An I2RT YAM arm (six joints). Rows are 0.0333 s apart.
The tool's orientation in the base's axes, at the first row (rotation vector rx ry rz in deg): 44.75 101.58 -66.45
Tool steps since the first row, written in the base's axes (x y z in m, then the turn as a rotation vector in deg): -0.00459 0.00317 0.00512 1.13 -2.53 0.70; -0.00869 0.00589 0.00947 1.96 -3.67 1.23; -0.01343 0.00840 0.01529 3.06 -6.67 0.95; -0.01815 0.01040 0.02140 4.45 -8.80 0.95
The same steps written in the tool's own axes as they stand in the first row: -0.00243 -0.00468 -0.00543 -1.24 -0.27 2.56; -0.00441 -0.00882 -0.01013 -2.14 -0.20 3.77; -0.00743 -0.01415 -0.01514 -2.51 -0.29 6.96; -0.01075 -0.01976 -0.01973 -3.22 0.09 9.37
